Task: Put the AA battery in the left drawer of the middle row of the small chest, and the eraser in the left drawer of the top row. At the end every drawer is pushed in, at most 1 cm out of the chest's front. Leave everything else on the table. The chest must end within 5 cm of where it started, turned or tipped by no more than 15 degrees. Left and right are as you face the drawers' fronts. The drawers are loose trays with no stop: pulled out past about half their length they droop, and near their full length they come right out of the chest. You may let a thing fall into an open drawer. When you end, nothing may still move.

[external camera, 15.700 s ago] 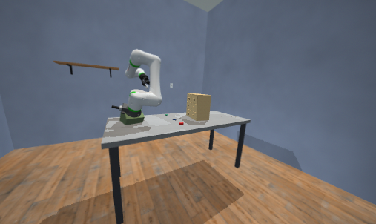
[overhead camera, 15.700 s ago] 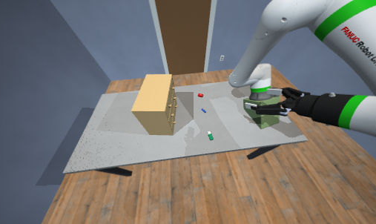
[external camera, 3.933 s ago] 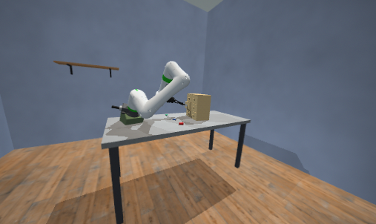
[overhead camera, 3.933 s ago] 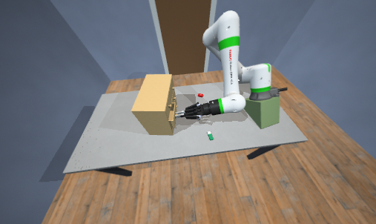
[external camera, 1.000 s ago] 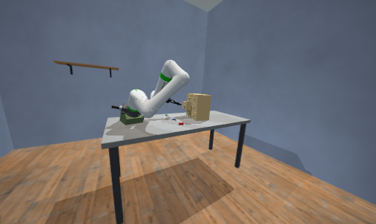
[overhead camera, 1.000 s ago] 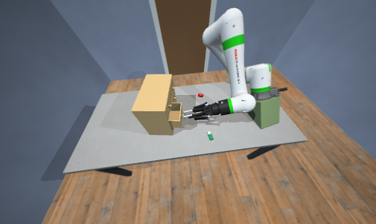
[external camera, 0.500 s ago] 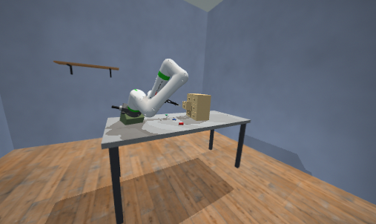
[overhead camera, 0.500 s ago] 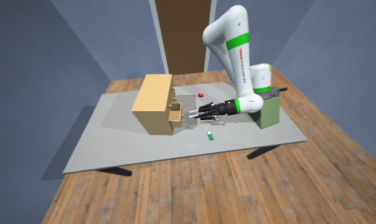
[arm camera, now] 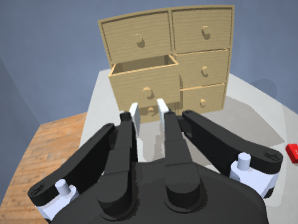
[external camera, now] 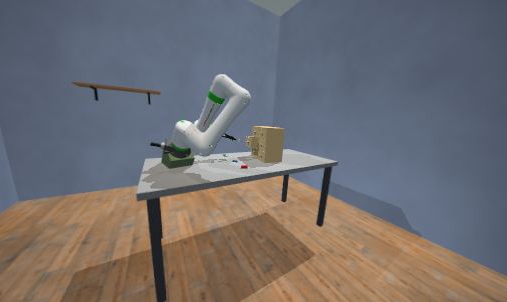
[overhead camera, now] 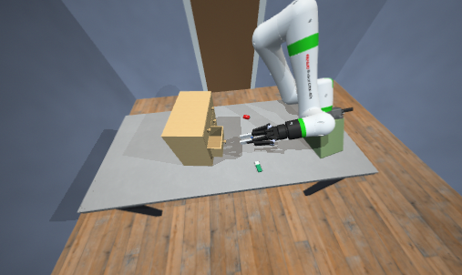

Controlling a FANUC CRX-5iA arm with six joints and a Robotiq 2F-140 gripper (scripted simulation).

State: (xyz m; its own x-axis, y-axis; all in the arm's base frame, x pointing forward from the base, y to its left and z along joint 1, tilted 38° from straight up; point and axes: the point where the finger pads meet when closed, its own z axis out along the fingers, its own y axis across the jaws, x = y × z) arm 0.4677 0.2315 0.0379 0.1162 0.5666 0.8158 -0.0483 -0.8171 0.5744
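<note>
My gripper is now 50 mm past the blue AA battery, 140 mm to the left of it and 170 mm above it. From my hand the other things lie so: red block 30 mm behind, 330 mm to the right, 170 mm below.
</note>
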